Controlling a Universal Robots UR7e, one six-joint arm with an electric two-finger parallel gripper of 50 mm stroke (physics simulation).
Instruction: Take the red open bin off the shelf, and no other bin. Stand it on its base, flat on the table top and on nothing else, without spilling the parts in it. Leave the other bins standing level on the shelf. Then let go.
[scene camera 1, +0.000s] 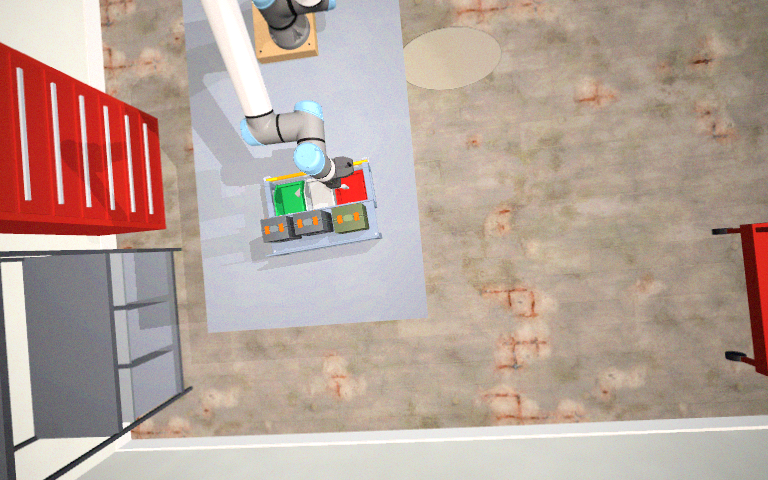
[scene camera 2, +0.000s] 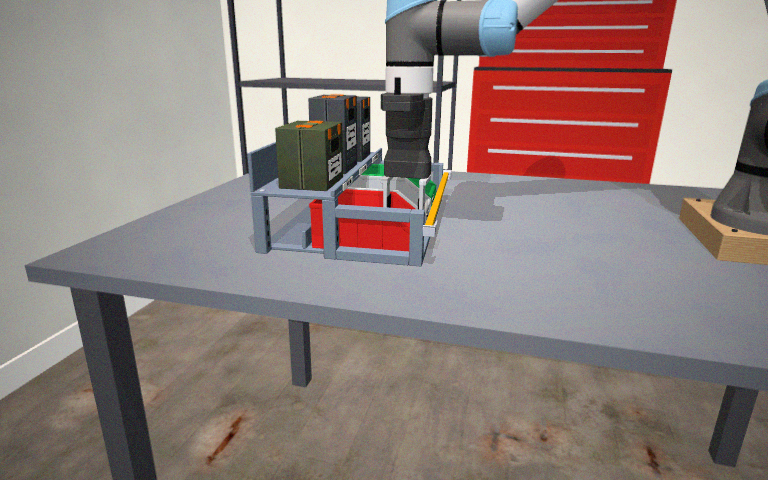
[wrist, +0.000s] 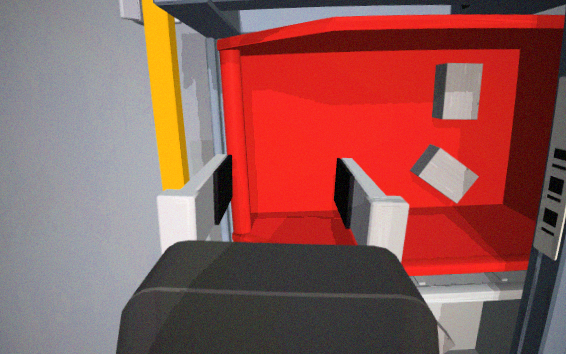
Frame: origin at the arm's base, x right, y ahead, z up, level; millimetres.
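Seen in the pictures: gripper, fingertip midpoint: (scene camera 1: 345, 180) (wrist: 283, 177); arm's base at its link origin: (scene camera 1: 290, 30) (scene camera 2: 764, 222).
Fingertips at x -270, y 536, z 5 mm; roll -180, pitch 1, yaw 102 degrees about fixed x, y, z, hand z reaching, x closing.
Pixels of each thing's top centre, then the offset from my fingertips to it. Level surfaces: height alone.
- red open bin at its top centre: (wrist: 427, 157) (scene camera 2: 368, 198) (scene camera 1: 350, 193) dx -30, dy +50, dz +32 mm
- white bin at its top centre: (scene camera 2: 383, 182) (scene camera 1: 319, 198) dx +79, dy +79, dz +32 mm
- green bin at its top centre: (scene camera 2: 393, 170) (scene camera 1: 288, 204) dx +187, dy +110, dz +32 mm
- yellow bar at its top centre: (scene camera 2: 438, 194) (scene camera 1: 315, 170) dx +108, dy -21, dz +16 mm
- olive box at its top centre: (scene camera 2: 310, 123) (scene camera 1: 348, 217) dx -57, dy +142, dz +150 mm
- table at its surface level: dz -49 mm
The red open bin (scene camera 1: 353, 191) (scene camera 2: 373, 234) (wrist: 345, 130) stands in the lower level of the blue-grey shelf (scene camera 1: 325, 244) (scene camera 2: 330, 226), at one end. Two grey blocks (wrist: 462, 92) (wrist: 446, 175) lie on its floor toward the back. My gripper (scene camera 2: 404, 204) (wrist: 283, 177) is open and empty, pointing down at the bin's front. In the wrist view one finger is just outside the front lip and the other over the bin's inside; whether either touches the bin is unclear. The white bin (scene camera 1: 321, 195) and the green bin (scene camera 1: 290, 199) stand beside it on the shelf.
A yellow bar (scene camera 2: 438, 199) (wrist: 167, 100) runs along the shelf front. On the upper level stand an olive box (scene camera 1: 349, 217) (scene camera 2: 303, 155) and two dark grey boxes (scene camera 1: 311, 222) (scene camera 1: 276, 230). A second arm's base stands on a wooden block (scene camera 2: 747, 247) on the table (scene camera 2: 538, 271).
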